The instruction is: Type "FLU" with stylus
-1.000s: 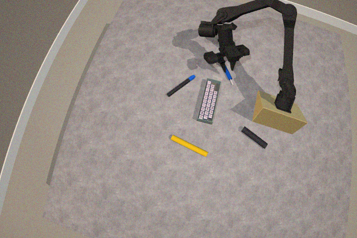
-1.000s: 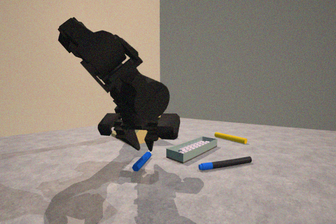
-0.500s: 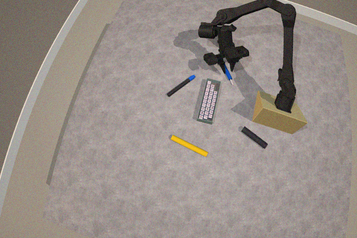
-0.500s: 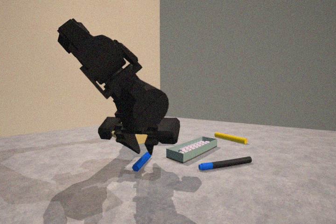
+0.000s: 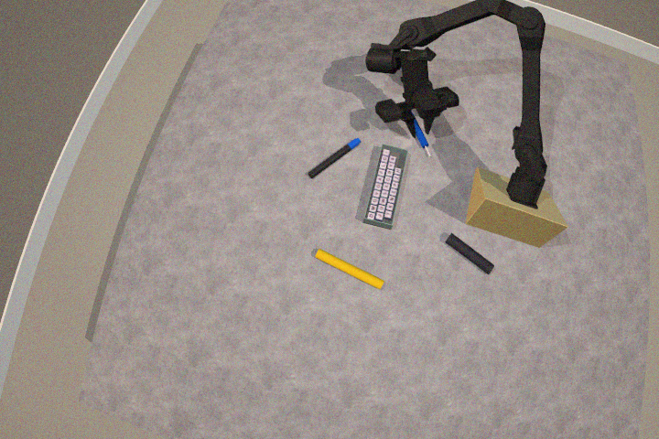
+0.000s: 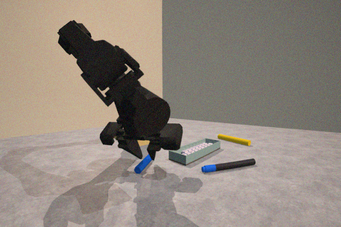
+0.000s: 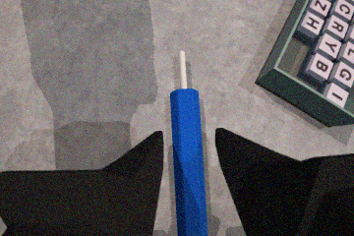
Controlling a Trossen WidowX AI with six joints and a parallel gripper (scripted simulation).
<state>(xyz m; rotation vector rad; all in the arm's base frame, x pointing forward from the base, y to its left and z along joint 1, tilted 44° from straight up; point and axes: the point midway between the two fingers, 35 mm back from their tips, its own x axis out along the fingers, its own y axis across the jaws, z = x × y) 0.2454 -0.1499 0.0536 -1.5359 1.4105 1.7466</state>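
My gripper tip is now 160 mm short of the blue-capped pen and 90 mm to the right of it. The rest, counted from my gripper tip: blue stylus (10 mm to the left, 10 mm behind); grey stylus tip (40 mm to the left, 30 mm behind); black rod (250 mm to the left, 160 mm behind).
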